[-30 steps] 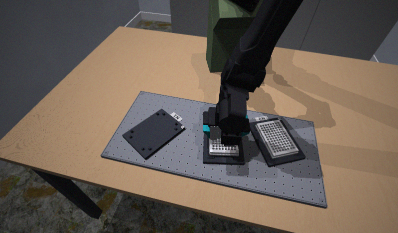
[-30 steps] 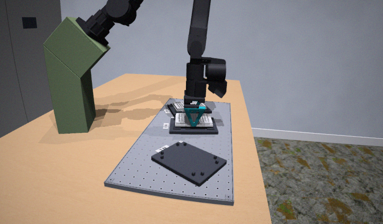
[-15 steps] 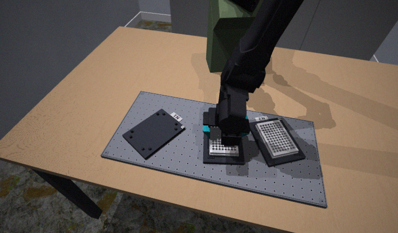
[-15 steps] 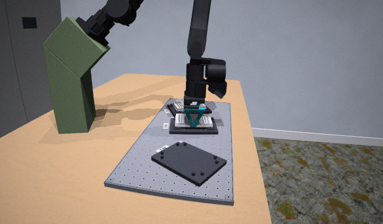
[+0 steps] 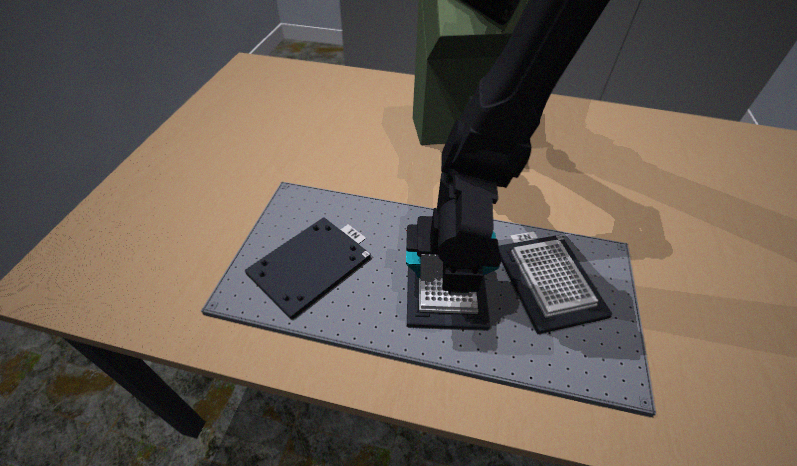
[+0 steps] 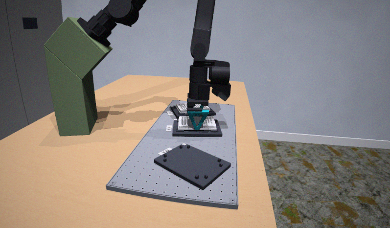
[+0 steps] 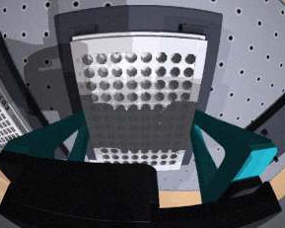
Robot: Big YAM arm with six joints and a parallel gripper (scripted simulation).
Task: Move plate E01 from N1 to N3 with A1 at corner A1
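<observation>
Right now the plate E01 is right at my hand. The rest, counted from my hand: N1 label: 18 cm to the right, 2 cm below, 1 cm ahead; then plate E07: 14 cm to the left, 10 cm behind, 1 cm below; then landing nest N3: 2 cm below.
</observation>
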